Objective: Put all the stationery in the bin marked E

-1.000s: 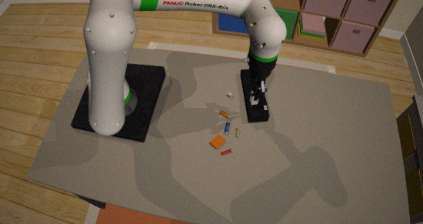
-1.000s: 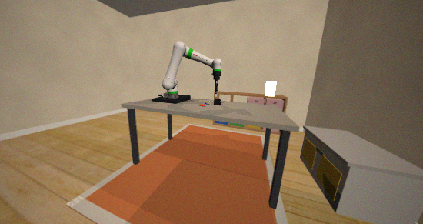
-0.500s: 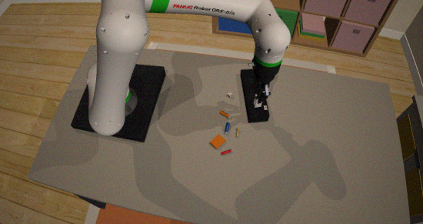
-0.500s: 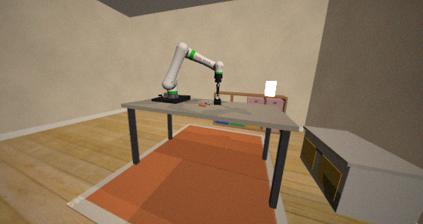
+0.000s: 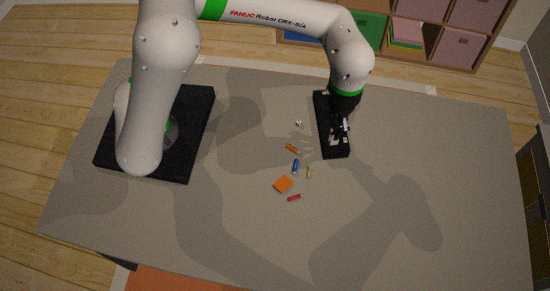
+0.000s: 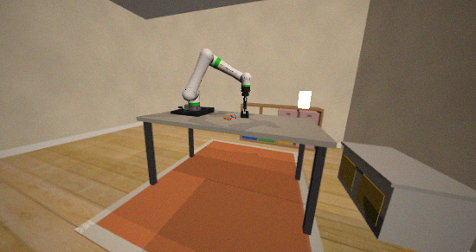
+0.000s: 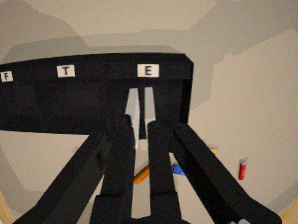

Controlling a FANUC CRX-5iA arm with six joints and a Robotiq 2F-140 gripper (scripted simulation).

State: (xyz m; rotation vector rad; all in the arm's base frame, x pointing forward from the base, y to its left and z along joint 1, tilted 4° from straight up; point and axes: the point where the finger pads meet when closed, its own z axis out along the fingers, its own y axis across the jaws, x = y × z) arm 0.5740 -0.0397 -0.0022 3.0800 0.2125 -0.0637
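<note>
Now: the long black bin 80 mm to the left of my hand and 40 mm below it. Also, from my hand: orange marker: 130 mm behind, 50 mm below, 10 mm to the right; small yellow piece: 90 mm to the right, 80 mm behind, 50 mm below; white die: 100 mm behind, 90 mm to the left, 50 mm below.
</note>
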